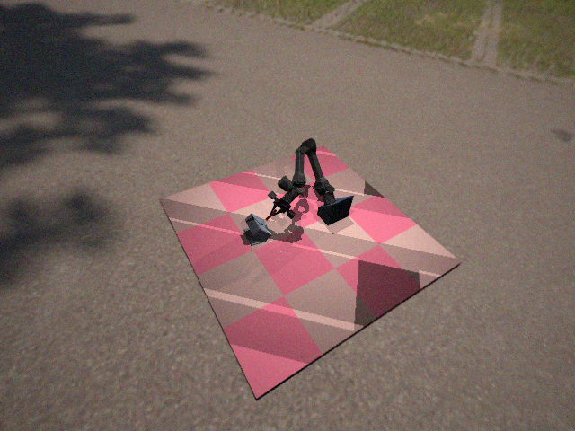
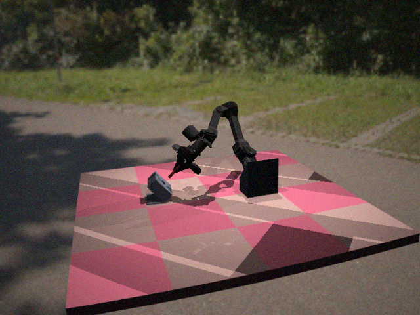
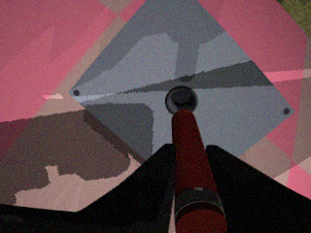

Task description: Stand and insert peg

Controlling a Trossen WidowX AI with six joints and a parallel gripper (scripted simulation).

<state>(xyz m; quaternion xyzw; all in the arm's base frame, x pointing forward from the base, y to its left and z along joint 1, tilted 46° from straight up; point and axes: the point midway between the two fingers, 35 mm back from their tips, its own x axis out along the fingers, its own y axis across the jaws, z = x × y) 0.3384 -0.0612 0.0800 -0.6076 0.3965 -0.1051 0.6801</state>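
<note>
Now: the sloped panel 8 cm ahead of my gripper tip, 7 cm below it and 2 cm to the right of it. Round my gripper tip: peg 1 cm behind, 1 cm above.
</note>
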